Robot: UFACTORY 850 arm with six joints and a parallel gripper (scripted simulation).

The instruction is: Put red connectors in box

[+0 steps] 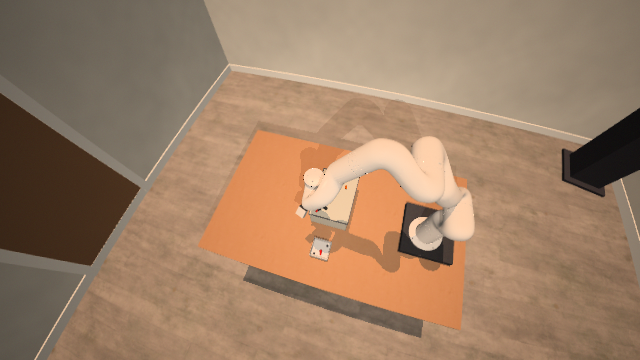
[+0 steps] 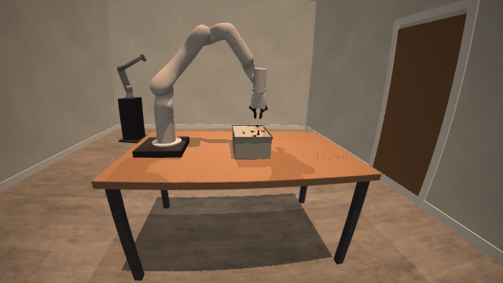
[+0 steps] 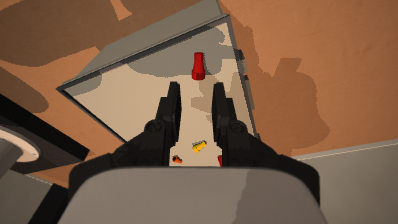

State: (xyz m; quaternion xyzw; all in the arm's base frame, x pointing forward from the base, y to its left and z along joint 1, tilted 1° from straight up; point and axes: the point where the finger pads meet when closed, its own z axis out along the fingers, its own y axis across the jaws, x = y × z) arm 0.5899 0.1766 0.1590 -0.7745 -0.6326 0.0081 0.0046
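Right now my hand is 210 mm above the steel junction box, 160 mm to the right of it and 100 mm past it. The rest, counted from my hand: tool case (130 mm to the right, 110 mm below, 40 mm behind); yellow connector (150 mm to the right, 70 mm below, 30 mm behind).
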